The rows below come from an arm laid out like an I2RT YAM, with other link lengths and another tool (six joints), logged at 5 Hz.
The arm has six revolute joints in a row. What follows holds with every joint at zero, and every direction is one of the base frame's. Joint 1 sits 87.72 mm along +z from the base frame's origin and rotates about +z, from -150 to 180 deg. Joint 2 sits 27 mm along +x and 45.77 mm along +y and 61.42 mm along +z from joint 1 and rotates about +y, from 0 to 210 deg. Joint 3 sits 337.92 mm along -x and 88.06 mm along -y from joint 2 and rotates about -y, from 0 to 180 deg. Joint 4 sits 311.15 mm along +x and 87.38 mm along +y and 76.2 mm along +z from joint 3 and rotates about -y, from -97 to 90 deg. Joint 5 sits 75.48 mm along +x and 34.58 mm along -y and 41.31 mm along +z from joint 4 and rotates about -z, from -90 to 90 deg. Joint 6 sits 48.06 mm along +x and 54.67 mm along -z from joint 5 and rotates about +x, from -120 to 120 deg. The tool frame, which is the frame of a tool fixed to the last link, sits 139 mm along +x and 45 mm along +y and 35 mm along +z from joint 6; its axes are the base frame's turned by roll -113.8, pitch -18.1 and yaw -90 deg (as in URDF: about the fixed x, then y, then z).
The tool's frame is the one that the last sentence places.
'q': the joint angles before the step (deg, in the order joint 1, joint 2, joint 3, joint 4, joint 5, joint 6). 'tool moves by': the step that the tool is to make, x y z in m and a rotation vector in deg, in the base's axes. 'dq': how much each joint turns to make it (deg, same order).
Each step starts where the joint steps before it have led.
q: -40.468 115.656 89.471 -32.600 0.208 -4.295
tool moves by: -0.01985 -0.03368 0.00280 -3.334 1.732 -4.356
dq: -2.186 -0.001 0.524 0.394 4.240 -0.065
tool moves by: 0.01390 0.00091 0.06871 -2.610 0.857 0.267
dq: 1.727 -0.153 11.825 -10.864 2.907 -0.132
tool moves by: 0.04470 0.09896 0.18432 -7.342 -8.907 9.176
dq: 9.683 -4.655 20.720 -13.855 0.831 -0.064
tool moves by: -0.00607 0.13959 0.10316 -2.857 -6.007 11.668
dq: 11.650 -6.295 8.065 -7.717 -0.022 -0.023
